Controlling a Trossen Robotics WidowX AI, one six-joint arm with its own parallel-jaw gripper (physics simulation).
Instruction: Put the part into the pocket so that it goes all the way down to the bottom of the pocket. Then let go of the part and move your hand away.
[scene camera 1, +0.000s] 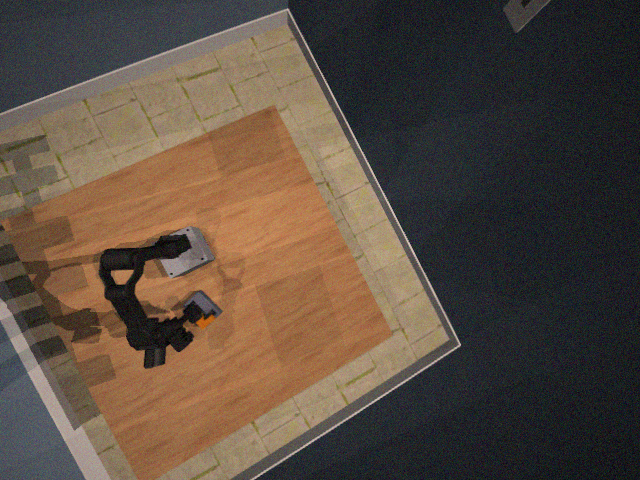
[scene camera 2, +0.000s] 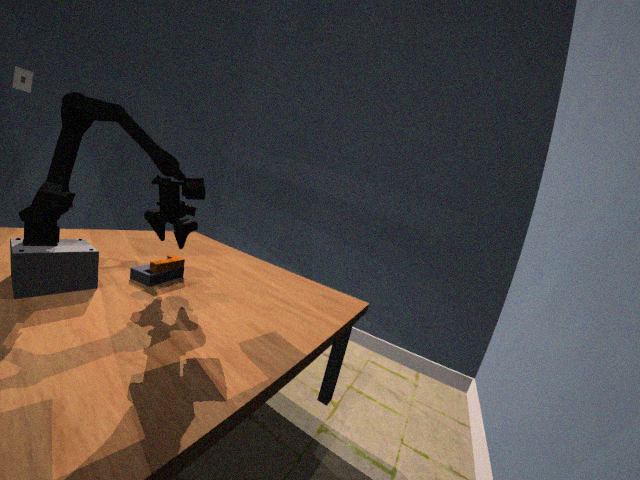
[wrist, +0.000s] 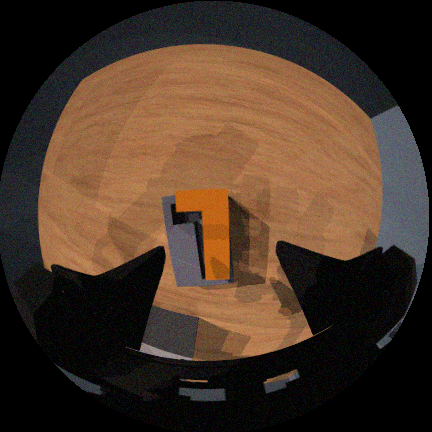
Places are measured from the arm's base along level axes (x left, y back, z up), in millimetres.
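Pixels of known places: gripper, fingertip midpoint: (scene camera 1: 190, 323) (scene camera 2: 171, 244) (wrist: 221, 249); arm's base, origin of the base link: (scene camera 1: 181, 243) (scene camera 2: 40, 243).
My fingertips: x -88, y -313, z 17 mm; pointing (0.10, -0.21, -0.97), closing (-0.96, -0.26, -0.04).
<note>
Ahead of a thing's pixels: the offset from my fingertips to its top centre. Level surfaces: height alone.
The orange L-shaped part @[dy +8, dx +18, dz -55 mm] (scene camera 1: 206, 321) (scene camera 2: 167, 264) (wrist: 216, 235) lies on the grey pocket block @[dy +24, dx +24, dz -85 mm] (scene camera 1: 207, 301) (scene camera 2: 149, 279) (wrist: 183, 260). In the wrist view it is shifted to the right and far side, covering the block's edges there. Dark strips of the pocket show along its inner left side. In scene camera 2 it stands well above the block's top, not flush; what it rests on underneath is hidden. My gripper (scene camera 2: 171, 242) (wrist: 221, 249) is open and empty, above the part and apart from it, with a finger on either side in the wrist view.
The arm's grey base box (scene camera 1: 188, 260) (scene camera 2: 54, 271) stands on the wooden table @[dz -122 mm] (scene camera 1: 289, 217) (scene camera 2: 268, 310) (wrist: 210, 90), near the pocket block. Arm shadows fall across the table. The table's edge and a leg (scene camera 2: 334, 369) show in scene camera 2.
</note>
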